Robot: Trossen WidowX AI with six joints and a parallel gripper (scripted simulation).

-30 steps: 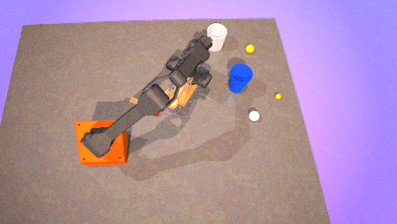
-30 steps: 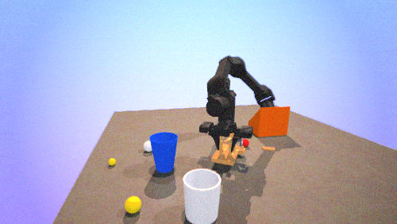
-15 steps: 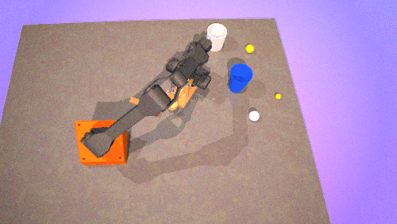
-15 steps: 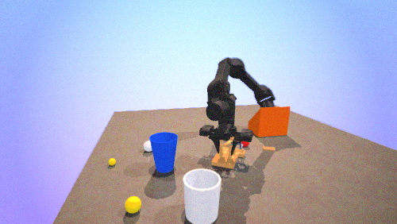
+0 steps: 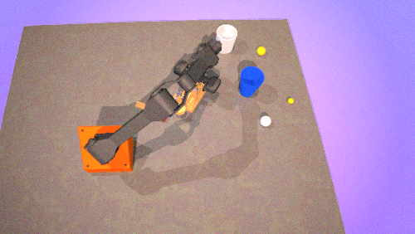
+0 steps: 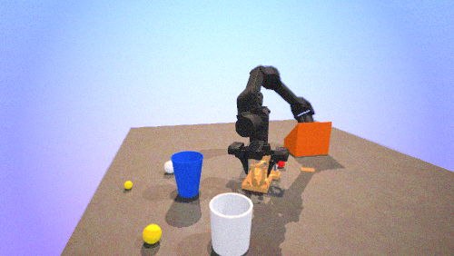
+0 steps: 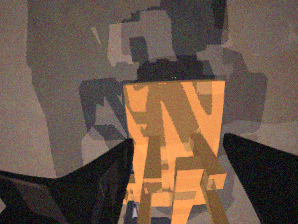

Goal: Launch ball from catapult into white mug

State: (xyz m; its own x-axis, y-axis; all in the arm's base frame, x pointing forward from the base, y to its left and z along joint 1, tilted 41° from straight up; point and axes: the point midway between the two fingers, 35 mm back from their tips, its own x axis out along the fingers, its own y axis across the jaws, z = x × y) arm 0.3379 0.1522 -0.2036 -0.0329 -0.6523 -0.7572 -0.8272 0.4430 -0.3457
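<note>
Now: the red ball 140 mm behind my gripper tip, 120 mm to the right of it and 20 mm below it. Round my gripper tip: orange peg 230 mm behind, 60 mm to the right, 30 mm below; white mug 240 mm to the left, 150 mm ahead, 10 mm below; blue cup 220 mm ahead, 10 mm to the right, 10 mm below.
</note>
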